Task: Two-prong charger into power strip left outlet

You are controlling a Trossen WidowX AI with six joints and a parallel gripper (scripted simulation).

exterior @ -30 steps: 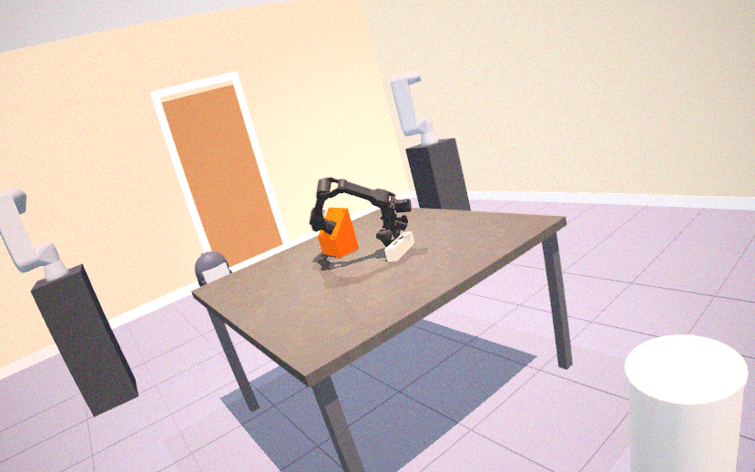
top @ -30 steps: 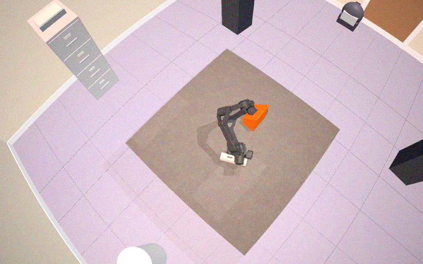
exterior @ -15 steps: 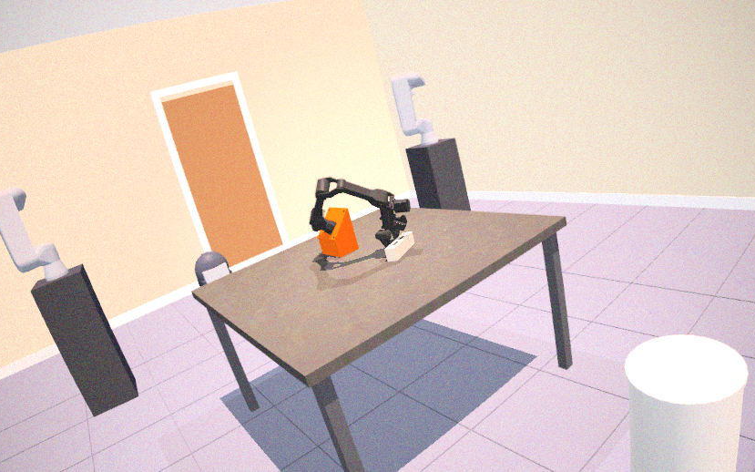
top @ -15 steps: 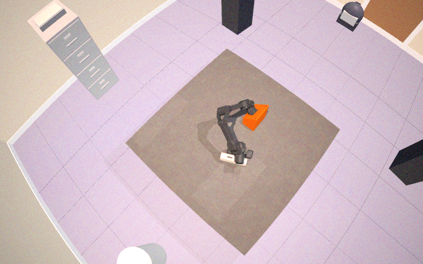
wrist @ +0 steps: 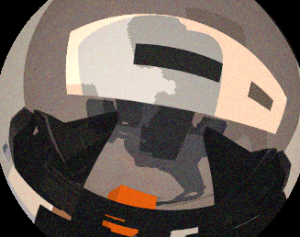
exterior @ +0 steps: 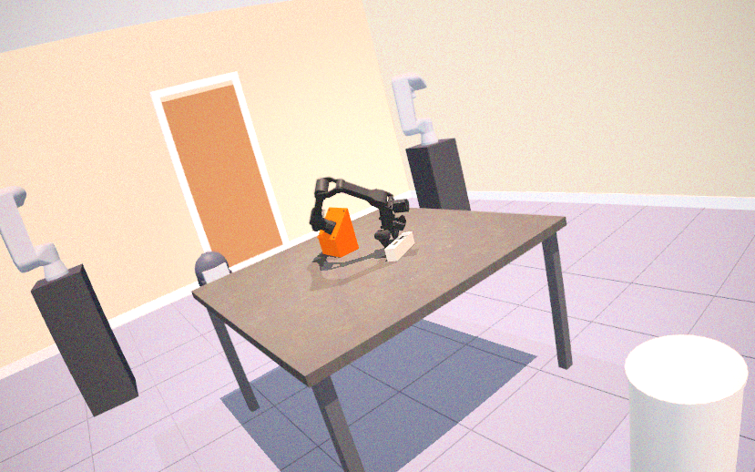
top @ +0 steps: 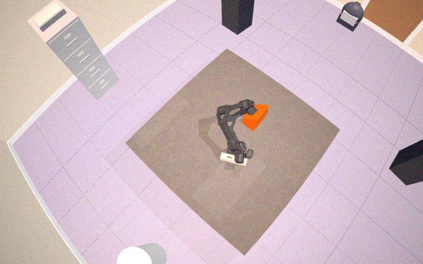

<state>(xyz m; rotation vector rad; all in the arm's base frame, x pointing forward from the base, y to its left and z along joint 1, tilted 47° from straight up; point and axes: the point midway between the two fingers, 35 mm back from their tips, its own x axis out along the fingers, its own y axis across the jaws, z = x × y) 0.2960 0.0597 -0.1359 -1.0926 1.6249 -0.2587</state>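
Right now my gripper tip is 2 cm short of the charger, 1 cm to the right of it and 1 cm below it.
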